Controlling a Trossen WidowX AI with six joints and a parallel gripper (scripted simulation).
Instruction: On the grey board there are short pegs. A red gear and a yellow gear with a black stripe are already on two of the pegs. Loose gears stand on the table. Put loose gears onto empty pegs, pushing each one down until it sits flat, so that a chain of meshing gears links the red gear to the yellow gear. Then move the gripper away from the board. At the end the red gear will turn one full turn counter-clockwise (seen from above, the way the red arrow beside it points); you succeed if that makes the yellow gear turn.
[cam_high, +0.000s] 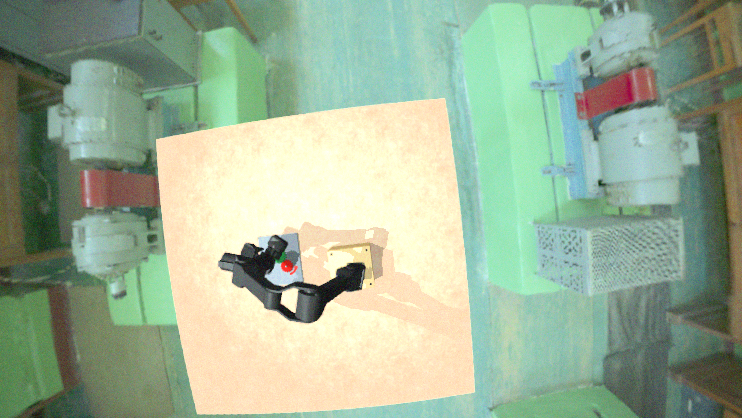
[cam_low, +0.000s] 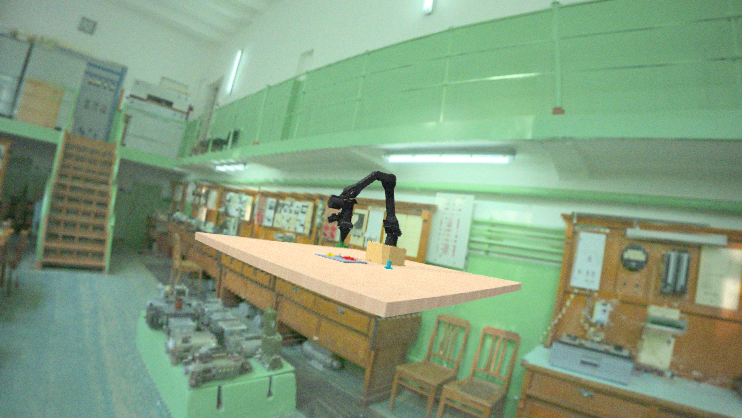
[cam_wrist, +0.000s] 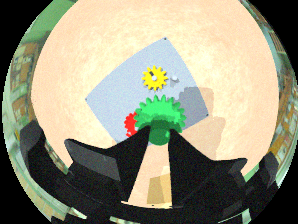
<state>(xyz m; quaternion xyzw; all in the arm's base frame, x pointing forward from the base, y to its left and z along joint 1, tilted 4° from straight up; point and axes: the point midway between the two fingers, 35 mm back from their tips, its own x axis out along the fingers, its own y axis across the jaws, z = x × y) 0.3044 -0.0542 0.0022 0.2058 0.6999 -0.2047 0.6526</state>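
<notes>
Now: the yellow gear 7 cm below my gripper tip, 5 cm ahead of it and 1 cm to the right of it. From my gripper tip the other things lie so: small blue gear: 25 cm to the left, 10 cm behind, 7 cm below; then red gear: 7 cm below, 5 cm to the left, 1 cm behind; then green gear: 1 cm below.
</notes>
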